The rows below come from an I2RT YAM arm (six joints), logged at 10 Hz.
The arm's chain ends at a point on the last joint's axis. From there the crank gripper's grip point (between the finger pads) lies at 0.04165 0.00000 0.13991 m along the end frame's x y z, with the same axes.
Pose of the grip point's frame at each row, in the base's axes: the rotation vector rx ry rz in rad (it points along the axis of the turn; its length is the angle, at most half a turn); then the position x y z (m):
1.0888 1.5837 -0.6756 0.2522 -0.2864 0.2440
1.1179 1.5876 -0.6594 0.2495 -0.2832 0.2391
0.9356 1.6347 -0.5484 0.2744 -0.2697 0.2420
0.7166 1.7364 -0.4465 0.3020 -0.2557 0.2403
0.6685 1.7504 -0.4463 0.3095 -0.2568 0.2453
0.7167 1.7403 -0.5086 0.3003 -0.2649 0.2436
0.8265 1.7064 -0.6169 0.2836 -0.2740 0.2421
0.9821 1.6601 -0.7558 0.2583 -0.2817 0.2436
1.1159 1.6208 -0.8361 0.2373 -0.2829 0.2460
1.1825 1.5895 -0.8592 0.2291 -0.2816 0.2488
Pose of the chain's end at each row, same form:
1.0888 1.5837 -0.6756 0.1925 -0.1801 0.3242
1.1179 1.5876 -0.6594 0.1904 -0.1784 0.3218
0.9356 1.6347 -0.5484 0.1952 -0.1751 0.3200
0.7166 1.7364 -0.4465 0.2074 -0.1775 0.3194
0.6685 1.7504 -0.4463 0.2132 -0.1802 0.3239
0.7167 1.7403 -0.5086 0.2103 -0.1811 0.3223
0.8265 1.7064 -0.6169 0.2067 -0.1780 0.3207
0.9821 1.6601 -0.7558 0.2019 -0.1731 0.3232
1.1159 1.6208 -0.8361 0.1967 -0.1691 0.3280
1.1825 1.5895 -0.8592 0.1946 -0.1665 0.3316

